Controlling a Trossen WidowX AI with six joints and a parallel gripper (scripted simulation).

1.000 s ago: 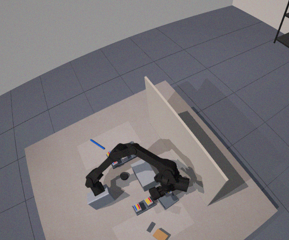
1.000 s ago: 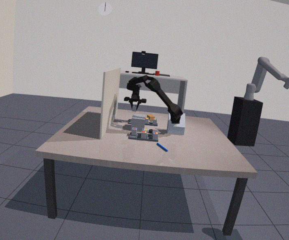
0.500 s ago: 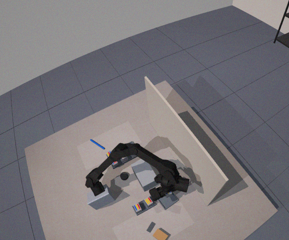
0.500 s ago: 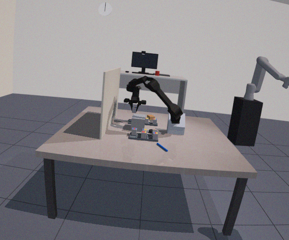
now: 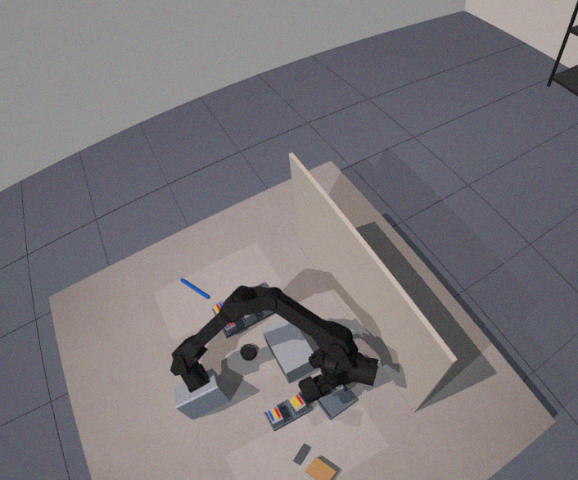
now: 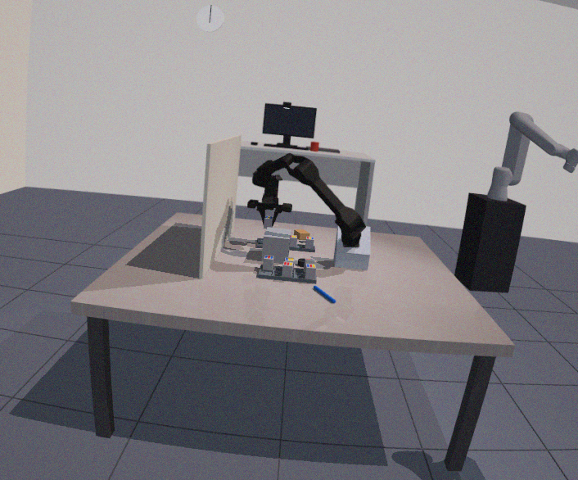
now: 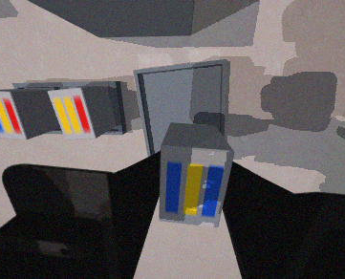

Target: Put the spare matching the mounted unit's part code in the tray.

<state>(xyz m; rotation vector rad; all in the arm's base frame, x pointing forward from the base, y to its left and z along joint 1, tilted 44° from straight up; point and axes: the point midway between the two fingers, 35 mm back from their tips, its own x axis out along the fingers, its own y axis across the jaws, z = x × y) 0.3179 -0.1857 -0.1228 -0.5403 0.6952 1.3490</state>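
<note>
The dark grey tray lies 1 cm behind my gripper tip, 1 cm to the left of it and 8 cm below it. Also, from my gripper tip: orange block (16 cm behind, 17 cm to the right, 7 cm below); mounted unit (3 cm behind, 19 cm to the left, 3 cm below); beige board (19 cm ahead, 16 cm to the left, 14 cm above).
</note>
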